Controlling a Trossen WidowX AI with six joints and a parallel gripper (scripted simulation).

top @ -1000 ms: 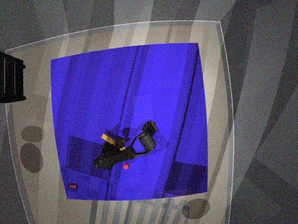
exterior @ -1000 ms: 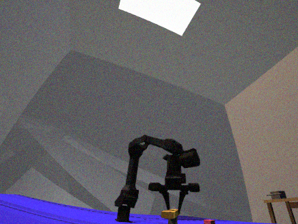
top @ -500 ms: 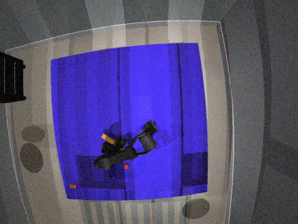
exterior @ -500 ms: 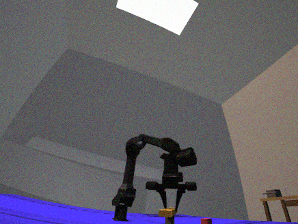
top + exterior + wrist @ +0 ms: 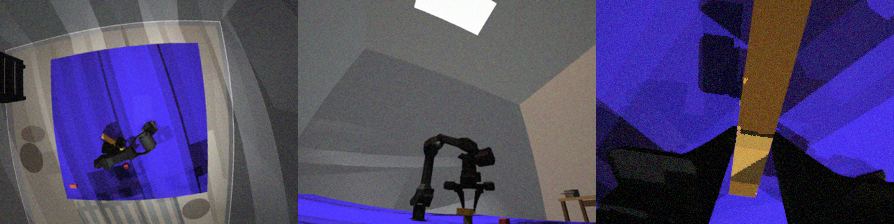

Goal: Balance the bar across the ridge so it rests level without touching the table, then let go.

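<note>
Now: the yellow bar 20 mm to the right of my gripper tip and 20 mm ahead of it. Round my gripper tip: flat red piece (490 mm ahead, 380 mm to the left, 60 mm below).
</note>
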